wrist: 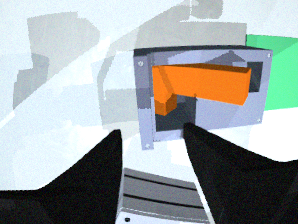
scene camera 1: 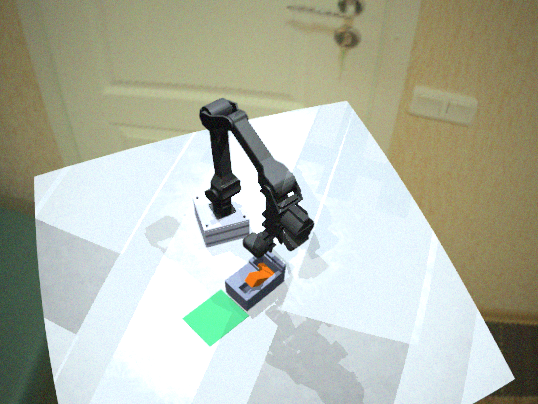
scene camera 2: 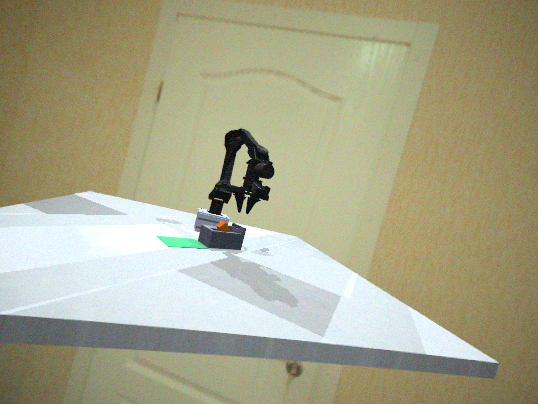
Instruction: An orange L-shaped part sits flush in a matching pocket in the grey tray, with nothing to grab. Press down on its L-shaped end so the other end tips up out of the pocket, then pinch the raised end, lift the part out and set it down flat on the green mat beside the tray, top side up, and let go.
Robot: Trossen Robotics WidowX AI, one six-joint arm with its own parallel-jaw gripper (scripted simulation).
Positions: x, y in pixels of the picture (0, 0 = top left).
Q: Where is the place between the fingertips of my gripper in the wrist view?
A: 152, 133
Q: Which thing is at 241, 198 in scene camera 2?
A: My gripper.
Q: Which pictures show my gripper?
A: The wrist view, scene camera 1 and scene camera 2: all of them.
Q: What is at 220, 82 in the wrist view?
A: An orange L-shaped part.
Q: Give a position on a green mat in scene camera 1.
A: At 218, 315
